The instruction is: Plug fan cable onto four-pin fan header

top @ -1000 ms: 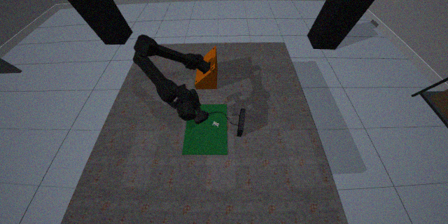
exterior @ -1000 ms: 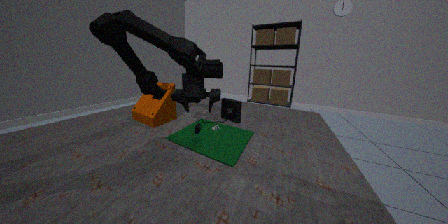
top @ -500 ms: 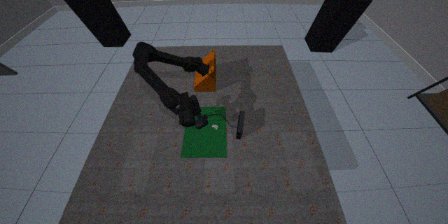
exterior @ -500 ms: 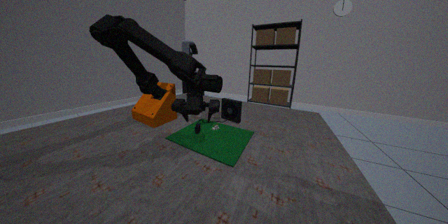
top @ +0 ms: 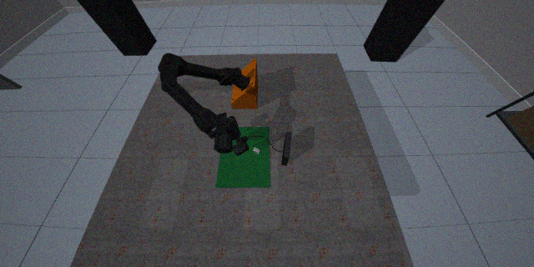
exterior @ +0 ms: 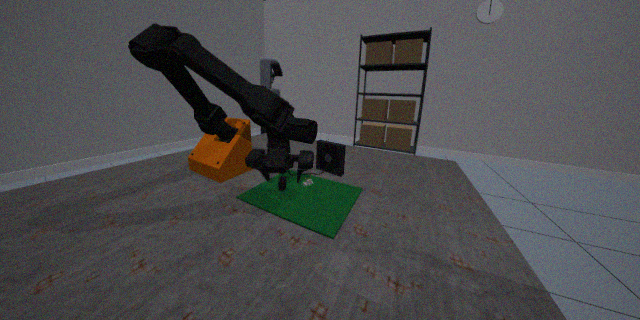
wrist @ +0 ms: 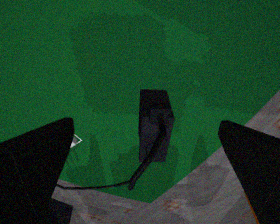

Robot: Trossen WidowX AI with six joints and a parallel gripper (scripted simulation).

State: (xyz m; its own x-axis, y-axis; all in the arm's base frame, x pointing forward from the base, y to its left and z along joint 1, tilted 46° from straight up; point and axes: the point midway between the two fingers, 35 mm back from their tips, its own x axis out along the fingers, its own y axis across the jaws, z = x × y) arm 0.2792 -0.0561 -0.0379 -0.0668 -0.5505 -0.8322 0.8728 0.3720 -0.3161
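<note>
The black plug is 10 mm to the left of my gripper tip, 10 mm below it and 10 mm behind it. Also, from my gripper tip: white four-pin header (80 mm to the left, 40 mm ahead, 30 mm below); green board (60 mm ahead, 50 mm below, 20 mm to the left); black fan (210 mm to the left, 50 mm ahead, 30 mm above).
</note>
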